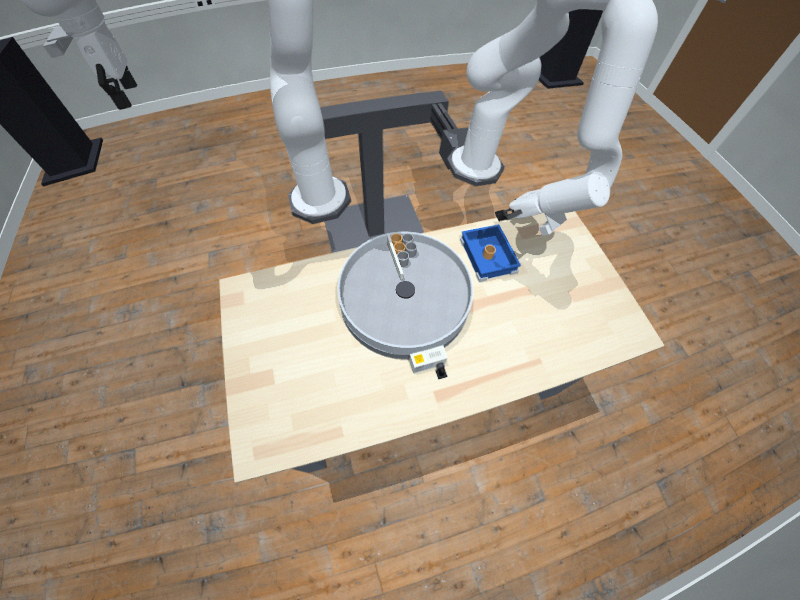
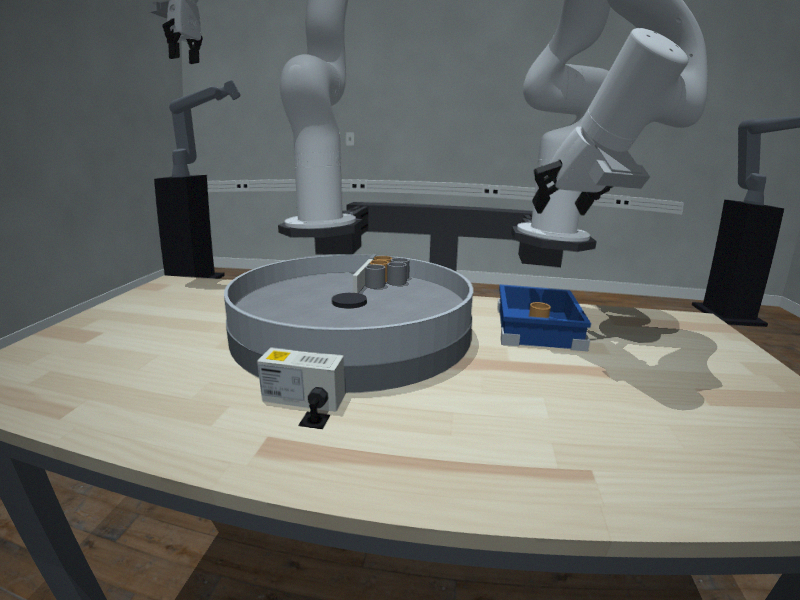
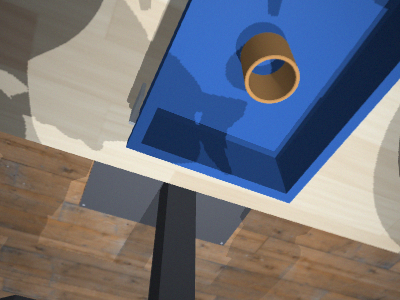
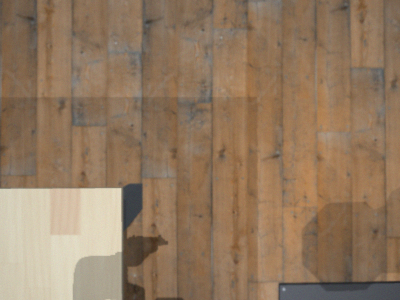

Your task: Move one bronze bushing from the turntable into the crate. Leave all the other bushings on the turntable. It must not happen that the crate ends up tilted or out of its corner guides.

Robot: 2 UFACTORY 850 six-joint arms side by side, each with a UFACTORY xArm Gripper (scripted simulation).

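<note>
A blue crate (image 2: 546, 332) is in the scene, and I find it again at (image 1: 477, 239) and (image 3: 198, 115), though in image 4 the crate is out of frame. As for my own grippers, I see my left gripper (image 2: 558, 208), which image 1 gives me too (image 1: 506, 210), and there is my right gripper (image 1: 128, 97).
</note>
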